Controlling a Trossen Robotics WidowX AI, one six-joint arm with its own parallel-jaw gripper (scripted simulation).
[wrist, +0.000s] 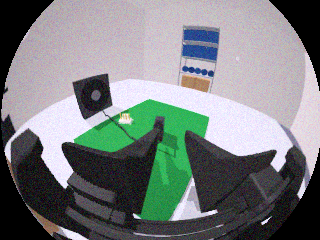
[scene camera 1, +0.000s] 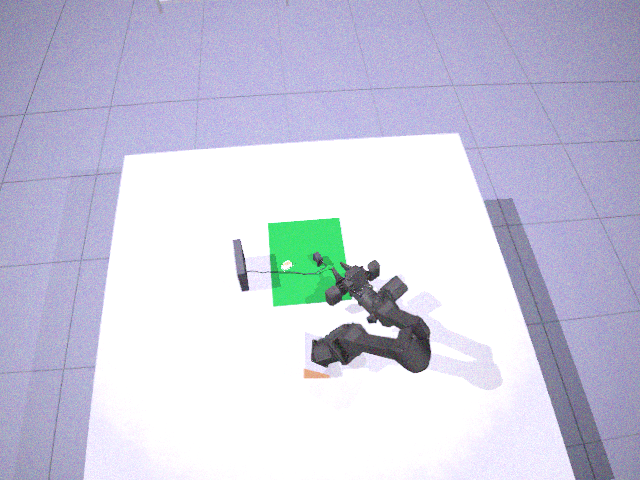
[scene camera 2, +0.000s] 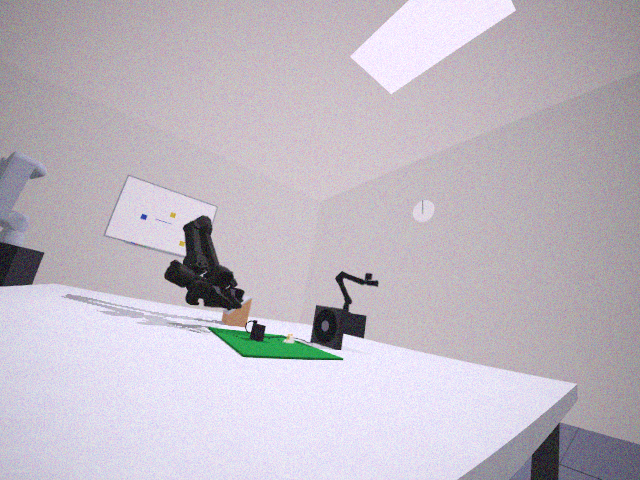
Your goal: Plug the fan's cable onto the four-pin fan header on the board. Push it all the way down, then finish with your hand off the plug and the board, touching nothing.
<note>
I see my gripper [scene camera 2: 237, 306] and a green board [scene camera 1: 296, 241].
My gripper also shows in the wrist view [wrist: 171, 133] and in scene camera 1 [scene camera 1: 336, 265]. The green board shows as well in the wrist view [wrist: 171, 172] and in scene camera 2 [scene camera 2: 271, 348].
</note>
